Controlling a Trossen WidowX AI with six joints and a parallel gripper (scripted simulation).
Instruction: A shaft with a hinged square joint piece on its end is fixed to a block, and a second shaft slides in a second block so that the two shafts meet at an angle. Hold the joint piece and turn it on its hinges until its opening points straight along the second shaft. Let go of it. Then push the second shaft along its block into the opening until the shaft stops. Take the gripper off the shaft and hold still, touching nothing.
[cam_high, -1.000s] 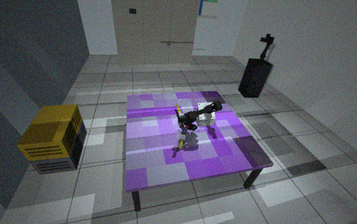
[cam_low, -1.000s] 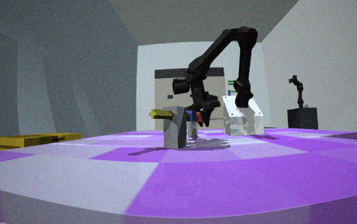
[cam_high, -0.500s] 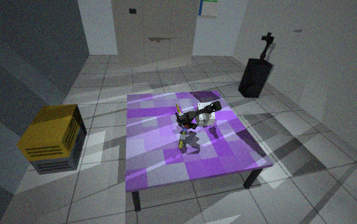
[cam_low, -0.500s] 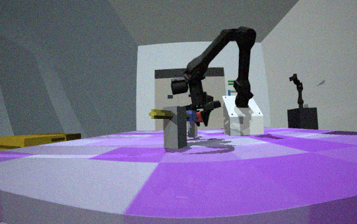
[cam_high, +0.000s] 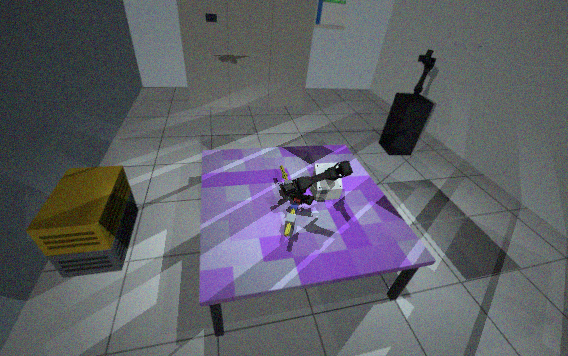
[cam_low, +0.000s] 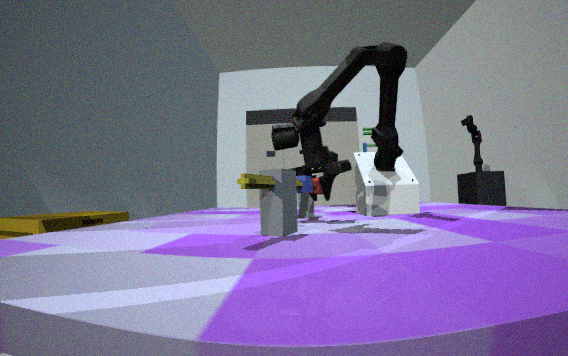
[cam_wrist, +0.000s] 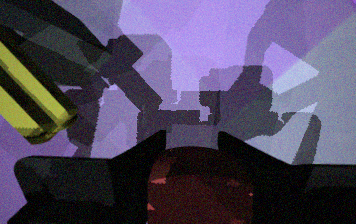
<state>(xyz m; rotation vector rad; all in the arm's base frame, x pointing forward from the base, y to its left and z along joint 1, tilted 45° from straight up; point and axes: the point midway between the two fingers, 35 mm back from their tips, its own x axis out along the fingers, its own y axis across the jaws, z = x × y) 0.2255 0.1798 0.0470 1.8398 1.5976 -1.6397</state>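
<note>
Now: the red joint piece 10 mm ahead of my gripper tip, 20 mm to the left of it and 40 mm above it.
</note>
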